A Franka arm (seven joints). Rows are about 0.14 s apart.
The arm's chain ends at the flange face. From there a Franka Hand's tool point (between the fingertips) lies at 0.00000 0.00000 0.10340 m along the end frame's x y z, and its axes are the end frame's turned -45 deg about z.
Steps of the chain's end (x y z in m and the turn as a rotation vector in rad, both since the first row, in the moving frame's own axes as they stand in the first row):
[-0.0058 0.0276 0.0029 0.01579 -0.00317 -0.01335]
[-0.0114 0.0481 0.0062 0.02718 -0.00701 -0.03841]
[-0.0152 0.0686 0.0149 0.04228 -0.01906 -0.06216]
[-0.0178 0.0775 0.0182 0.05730 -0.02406 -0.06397]
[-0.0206 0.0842 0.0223 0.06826 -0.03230 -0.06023]
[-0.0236 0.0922 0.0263 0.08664 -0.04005 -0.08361]
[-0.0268 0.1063 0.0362 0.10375 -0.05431 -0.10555]
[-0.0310 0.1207 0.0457 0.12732 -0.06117 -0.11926]
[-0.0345 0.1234 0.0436 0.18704 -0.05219 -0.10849]
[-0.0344 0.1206 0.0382 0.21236 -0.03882 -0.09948]
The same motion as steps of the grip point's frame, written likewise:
[-0.0227 0.0140 0.0029 0.01341 0.00892 -0.01335]
[-0.0406 0.0234 0.0062 0.02418 0.01426 -0.03841]
[-0.0577 0.0332 0.0148 0.04337 0.01642 -0.06216]
[-0.0652 0.0362 0.0180 0.05753 0.02350 -0.06397]
[-0.0717 0.0376 0.0220 0.07111 0.02543 -0.06023]
[-0.0789 0.0391 0.0258 0.08958 0.03294 -0.08361]
[-0.0911 0.0445 0.0355 0.11177 0.03496 -0.10555]
[-0.1033 0.0494 0.0447 0.13328 0.04678 -0.11926]
[-0.1028 0.0450 0.0417 0.16916 0.09535 -0.10849]
[-0.0979 0.0421 0.0358 0.17761 0.12271 -0.09948]

